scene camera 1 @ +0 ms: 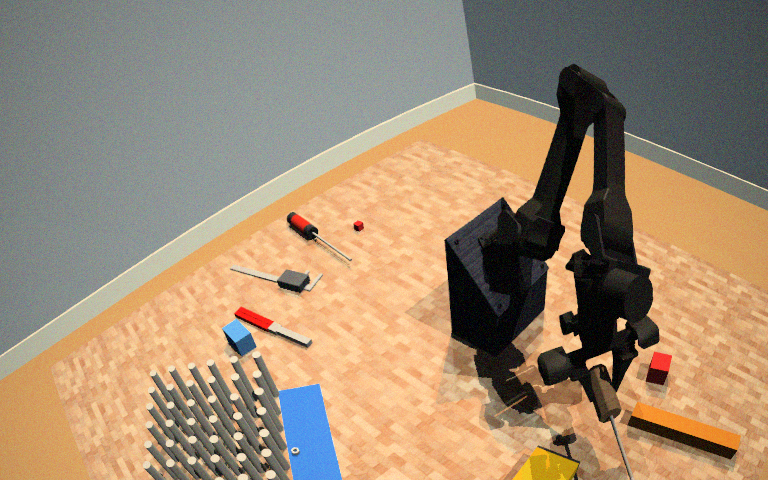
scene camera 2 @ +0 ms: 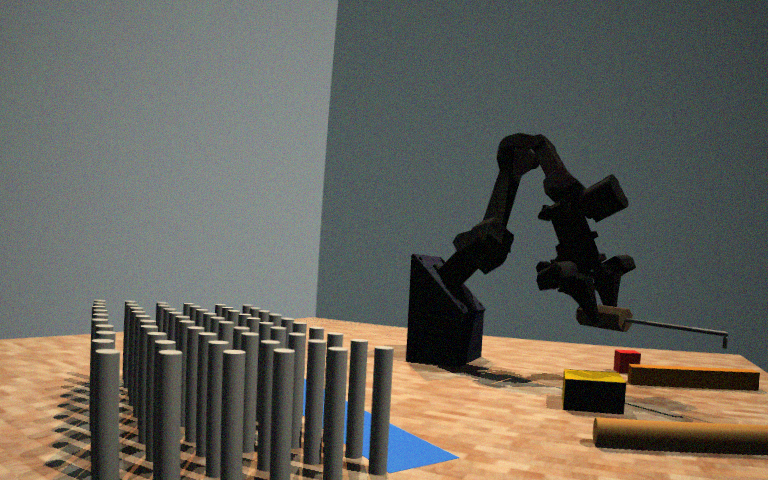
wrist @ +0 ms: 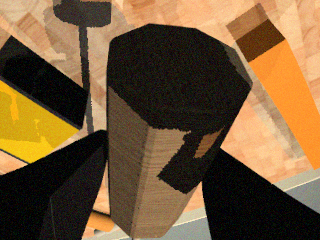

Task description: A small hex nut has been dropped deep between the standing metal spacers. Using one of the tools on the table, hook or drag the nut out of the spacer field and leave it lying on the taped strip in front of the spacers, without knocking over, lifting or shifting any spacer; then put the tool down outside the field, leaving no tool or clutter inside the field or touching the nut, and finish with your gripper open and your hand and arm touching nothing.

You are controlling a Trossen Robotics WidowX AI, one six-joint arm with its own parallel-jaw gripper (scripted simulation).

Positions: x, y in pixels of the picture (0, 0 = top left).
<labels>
my gripper: holds a hook tool [scene camera 2: 619, 319]
</labels>
